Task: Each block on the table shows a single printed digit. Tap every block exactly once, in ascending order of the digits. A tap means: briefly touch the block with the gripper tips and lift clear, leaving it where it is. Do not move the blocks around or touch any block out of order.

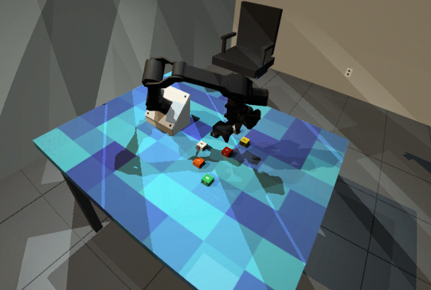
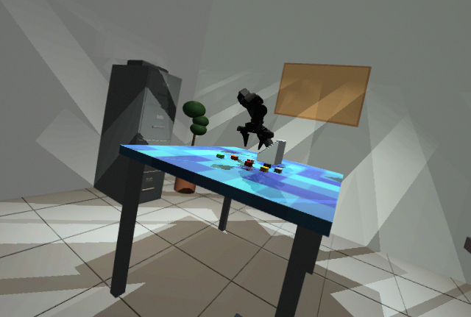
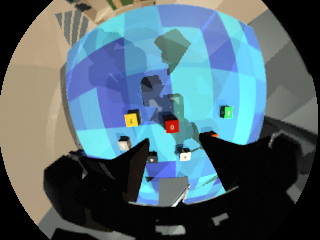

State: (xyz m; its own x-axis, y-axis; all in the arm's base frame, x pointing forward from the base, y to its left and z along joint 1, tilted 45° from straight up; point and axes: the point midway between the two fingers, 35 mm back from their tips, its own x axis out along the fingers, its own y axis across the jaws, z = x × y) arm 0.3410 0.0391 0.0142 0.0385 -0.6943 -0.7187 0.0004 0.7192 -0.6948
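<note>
Now: the red block 8 cm below my gripper tip and 1 cm behind it. From my gripper tip the other things lie so: black block 11 cm behind, 8 cm below, 6 cm to the left; yellow block 10 cm to the left, 8 cm below, 2 cm ahead; white block 11 cm behind, 8 cm below, 4 cm to the right.
</note>
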